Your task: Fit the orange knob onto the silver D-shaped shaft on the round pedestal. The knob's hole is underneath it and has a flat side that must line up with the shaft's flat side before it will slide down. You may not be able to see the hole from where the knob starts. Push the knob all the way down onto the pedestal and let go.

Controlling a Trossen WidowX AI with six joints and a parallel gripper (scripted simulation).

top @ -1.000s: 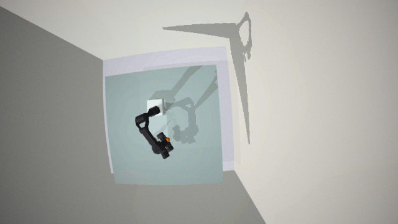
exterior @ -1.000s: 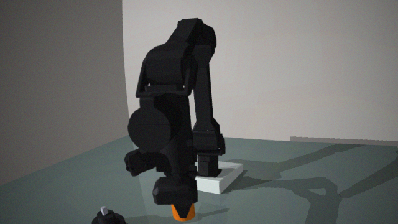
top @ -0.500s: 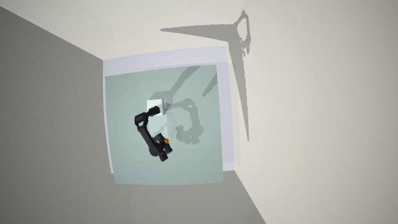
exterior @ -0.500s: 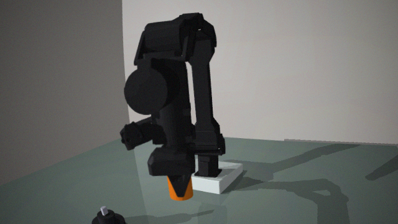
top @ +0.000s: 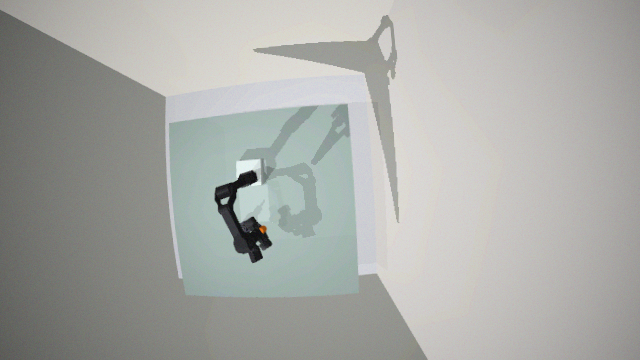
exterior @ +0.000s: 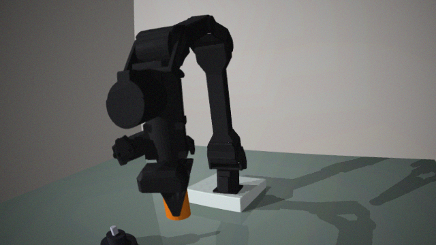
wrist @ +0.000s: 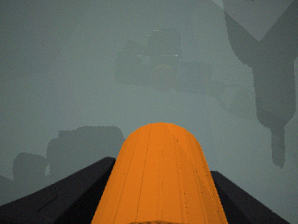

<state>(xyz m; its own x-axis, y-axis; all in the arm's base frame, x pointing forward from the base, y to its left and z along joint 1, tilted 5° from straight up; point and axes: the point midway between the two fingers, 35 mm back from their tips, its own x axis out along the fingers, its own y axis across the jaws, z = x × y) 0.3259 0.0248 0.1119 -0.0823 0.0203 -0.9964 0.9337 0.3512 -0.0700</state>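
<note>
Now: the dark round pedestal 1 cm behind my gripper tip, 17 cm to the right of it and 11 cm below it. The rest, counted from my gripper tip: orange knob 3 cm above.
</note>
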